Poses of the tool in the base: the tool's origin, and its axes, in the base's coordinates. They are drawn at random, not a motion.
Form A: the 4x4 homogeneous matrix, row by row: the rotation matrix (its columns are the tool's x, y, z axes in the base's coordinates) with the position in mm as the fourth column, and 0 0 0 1 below. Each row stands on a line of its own.
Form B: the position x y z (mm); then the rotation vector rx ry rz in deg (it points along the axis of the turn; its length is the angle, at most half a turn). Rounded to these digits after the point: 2 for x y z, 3 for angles.
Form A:
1:
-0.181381 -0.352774 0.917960 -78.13
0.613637 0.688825 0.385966 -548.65
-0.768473 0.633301 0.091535 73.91
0 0 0 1
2:
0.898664 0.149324 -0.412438 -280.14
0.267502 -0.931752 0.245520 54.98
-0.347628 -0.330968 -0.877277 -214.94
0 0 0 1
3:
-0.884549 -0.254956 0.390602 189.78
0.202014 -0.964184 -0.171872 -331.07
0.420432 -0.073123 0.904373 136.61
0 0 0 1
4:
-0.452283 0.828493 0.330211 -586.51
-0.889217 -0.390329 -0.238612 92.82
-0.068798 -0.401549 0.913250 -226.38
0 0 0 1
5:
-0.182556 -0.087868 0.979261 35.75
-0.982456 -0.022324 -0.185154 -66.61
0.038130 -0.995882 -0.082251 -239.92
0 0 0 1
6:
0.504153 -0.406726 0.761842 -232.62
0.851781 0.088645 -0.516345 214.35
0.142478 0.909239 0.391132 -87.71
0 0 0 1
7:
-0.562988 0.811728 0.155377 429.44
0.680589 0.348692 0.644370 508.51
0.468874 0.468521 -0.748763 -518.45
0 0 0 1
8:
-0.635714 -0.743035 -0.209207 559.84
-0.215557 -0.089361 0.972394 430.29
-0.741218 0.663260 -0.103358 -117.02
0 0 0 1
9:
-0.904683 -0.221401 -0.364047 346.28
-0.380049 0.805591 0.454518 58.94
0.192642 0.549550 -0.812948 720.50
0 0 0 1
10:
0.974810 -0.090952 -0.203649 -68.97
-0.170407 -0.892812 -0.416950 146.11
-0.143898 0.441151 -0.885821 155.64
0 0 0 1
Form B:
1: -78.13 -548.65 73.91 12.821 87.418 50.095
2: -280.14 54.98 -214.94 -158.507 -17.820 32.493
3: 189.78 -331.07 136.61 35.087 -10.599 162.368
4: -586.51 92.82 -226.38 -10.828 26.516 -114.151
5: 35.75 -66.61 -239.92 -68.881 79.960 -76.006
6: -232.62 214.35 -87.71 64.482 28.015 56.924
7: 429.44 508.51 -518.45 -77.657 -138.444 -57.912
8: 559.84 430.29 -117.02 -59.540 102.466 101.593
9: 346.28 58.94 720.50 26.398 -154.635 -44.069
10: -68.97 146.11 155.64 153.385 -10.680 -14.203
